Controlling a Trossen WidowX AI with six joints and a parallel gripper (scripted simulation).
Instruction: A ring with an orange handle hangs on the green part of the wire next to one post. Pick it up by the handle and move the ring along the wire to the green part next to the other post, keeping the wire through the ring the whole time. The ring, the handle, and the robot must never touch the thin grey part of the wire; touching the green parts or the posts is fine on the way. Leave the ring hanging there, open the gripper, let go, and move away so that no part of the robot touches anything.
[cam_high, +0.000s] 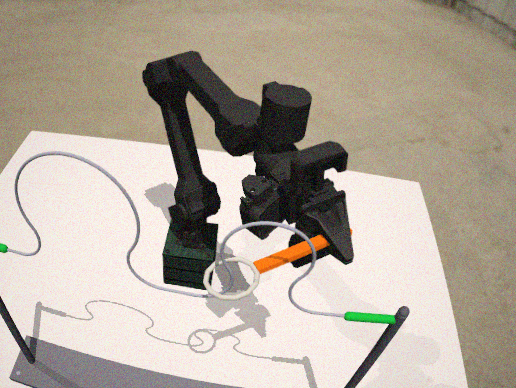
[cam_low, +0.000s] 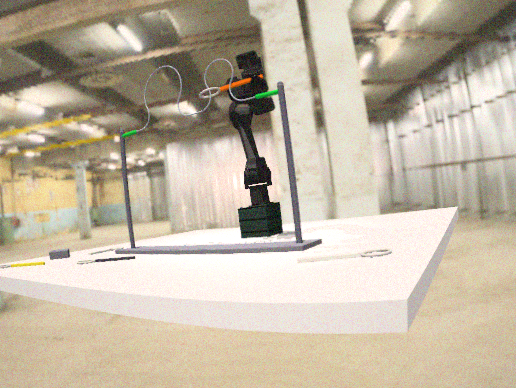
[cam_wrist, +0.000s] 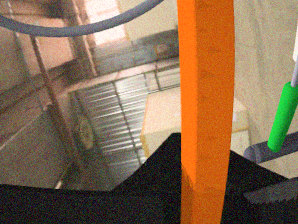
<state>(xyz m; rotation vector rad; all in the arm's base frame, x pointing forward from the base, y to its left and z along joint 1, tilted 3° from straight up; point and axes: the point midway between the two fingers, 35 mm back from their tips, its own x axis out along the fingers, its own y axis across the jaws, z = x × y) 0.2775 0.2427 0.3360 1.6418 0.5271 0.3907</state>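
The orange-handled ring is 1 cm ahead of my gripper tip, 9 cm to the right of it and 2 cm below it. Also, from my gripper tip: grey block 24 cm ahead, 72 cm to the right, 44 cm below; pale ring tool 18 cm ahead, 30 cm to the left, 44 cm below; yellow-handled ring tool 45 cm ahead, 65 cm to the right, 44 cm below.
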